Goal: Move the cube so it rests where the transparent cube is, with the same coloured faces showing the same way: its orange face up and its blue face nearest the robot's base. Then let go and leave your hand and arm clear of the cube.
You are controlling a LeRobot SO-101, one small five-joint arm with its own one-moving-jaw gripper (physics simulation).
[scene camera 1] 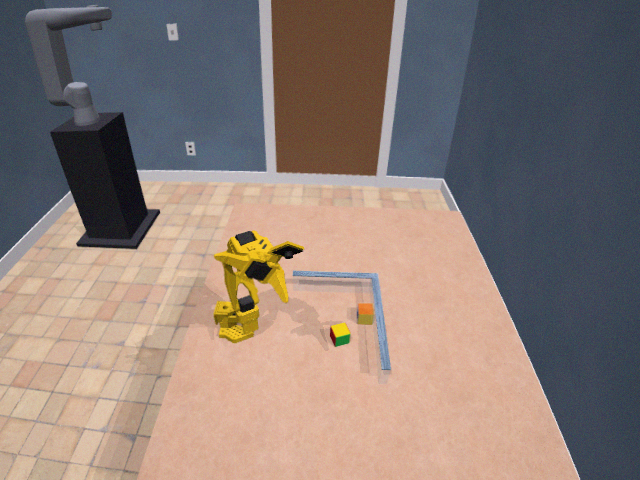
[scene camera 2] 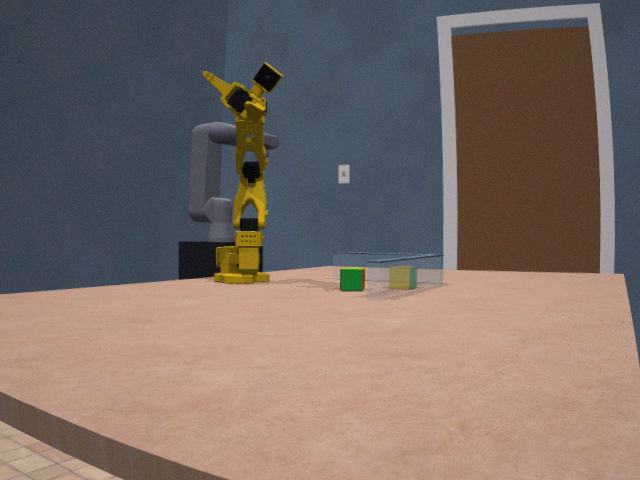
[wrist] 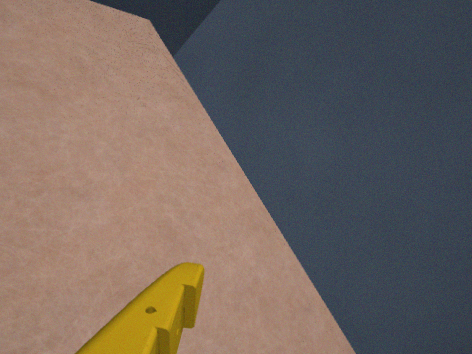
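Seen in the pictures: hand, tool point: point(scene camera 1: 284, 300) point(scene camera 2: 245, 103) point(wrist: 200, 288); arm's base, link origin: point(scene camera 1: 245, 326) point(scene camera 2: 250, 282).
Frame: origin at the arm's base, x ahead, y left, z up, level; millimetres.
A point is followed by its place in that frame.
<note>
The solid cube point(scene camera 1: 340, 334) @[x 244, y -45, z 40 mm] point(scene camera 2: 352, 279) @[x 253, y -48, z 21 mm] sits flat on the table, with yellow up, red toward the robot's base and green toward the scene cameras. A strip of its orange side shows at the right in scene camera 2. The transparent cube point(scene camera 1: 365, 314) point(scene camera 2: 402, 277) stands beyond it, farther from the base, with orange up, yellow toward the cameras and a sliver of blue on the base side. My gripper point(scene camera 1: 250, 277) point(scene camera 2: 230, 90) is fully open and empty, raised high near the base, well away from both cubes. The wrist view shows one notched jaw point(wrist: 160, 310) @[x 133, y -188, z 319 mm]; neither cube shows there.
A low, see-through L-shaped wall point(scene camera 1: 379, 320) @[x 340, y -14, z 60 mm] point(scene camera 2: 431, 268) @[x 353, y 86, z 36 mm] runs behind and beside the transparent cube, close to its far side. The arm's base point(scene camera 1: 236, 330) @[x -18, y -27, z 16 mm] point(scene camera 2: 241, 277) @[x 9, y -42, z 13 mm] stands left of the cubes. A grey arm on a black pedestal point(scene camera 1: 98, 180) stands off the table at the back left.
</note>
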